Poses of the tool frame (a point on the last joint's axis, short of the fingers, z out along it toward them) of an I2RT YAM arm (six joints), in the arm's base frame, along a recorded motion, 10 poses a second.
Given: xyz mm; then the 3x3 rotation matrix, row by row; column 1 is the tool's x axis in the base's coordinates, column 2 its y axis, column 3 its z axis. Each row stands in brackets.
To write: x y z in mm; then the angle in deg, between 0 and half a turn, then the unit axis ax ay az. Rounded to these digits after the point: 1 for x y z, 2 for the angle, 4 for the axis.
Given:
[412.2, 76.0, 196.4], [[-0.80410, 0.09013, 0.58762], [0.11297, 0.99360, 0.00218], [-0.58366, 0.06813, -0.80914]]
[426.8, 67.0, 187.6], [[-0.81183, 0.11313, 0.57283], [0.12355, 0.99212, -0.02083], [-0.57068, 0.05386, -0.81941]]
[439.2, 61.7, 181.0], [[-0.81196, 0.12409, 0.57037], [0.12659, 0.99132, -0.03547], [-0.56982, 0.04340, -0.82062]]
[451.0, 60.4, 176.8], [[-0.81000, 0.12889, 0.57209], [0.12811, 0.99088, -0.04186], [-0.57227, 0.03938, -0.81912]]
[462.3, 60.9, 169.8], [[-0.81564, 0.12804, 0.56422], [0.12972, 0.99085, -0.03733], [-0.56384, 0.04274, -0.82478]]
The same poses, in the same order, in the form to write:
412.2, 76.0, 196.4, 144.08, 0.0562, 0.9982, 0.0195
426.8, 67.0, 187.6, 145.04, 0.0652, 0.9978, 0.0091
439.2, 61.7, 181.0, 145.15, 0.0690, 0.9976, 0.0022
451.0, 60.4, 176.8, 145.00, 0.0708, 0.9975, -0.0007
462.3, 60.9, 169.8, 145.57, 0.0708, 0.9975, 0.0015

